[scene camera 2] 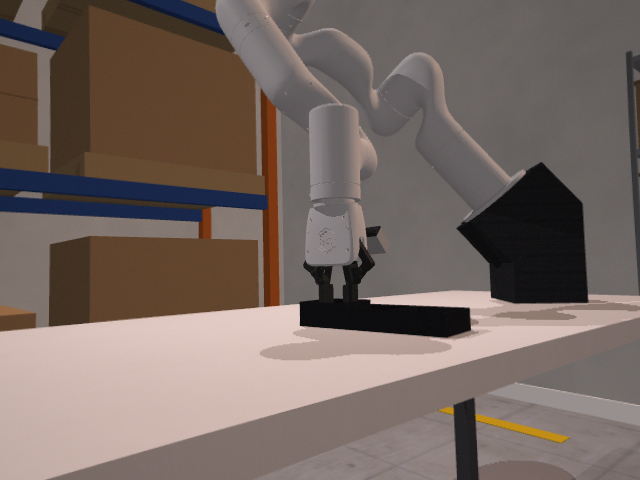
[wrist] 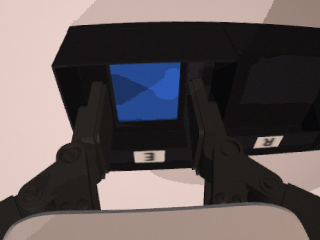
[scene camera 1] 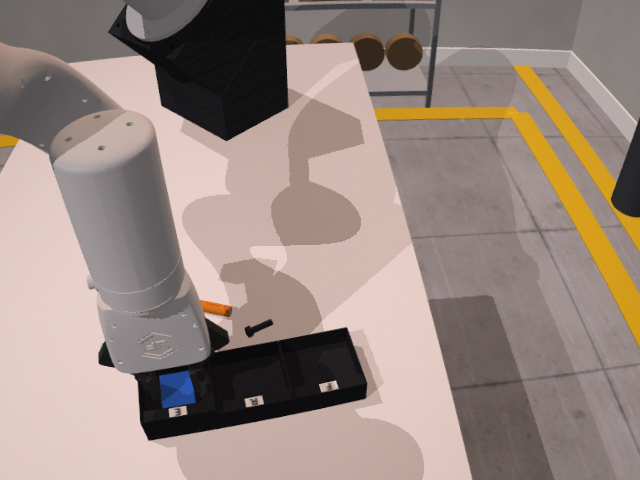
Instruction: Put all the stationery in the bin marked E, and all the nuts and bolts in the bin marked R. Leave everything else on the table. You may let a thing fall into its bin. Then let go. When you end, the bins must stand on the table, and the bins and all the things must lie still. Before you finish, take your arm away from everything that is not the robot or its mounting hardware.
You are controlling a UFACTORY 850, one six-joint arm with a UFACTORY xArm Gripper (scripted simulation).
Observation:
I see my gripper, a black three-compartment tray and a blue block.
My gripper shows as well in the wrist view.

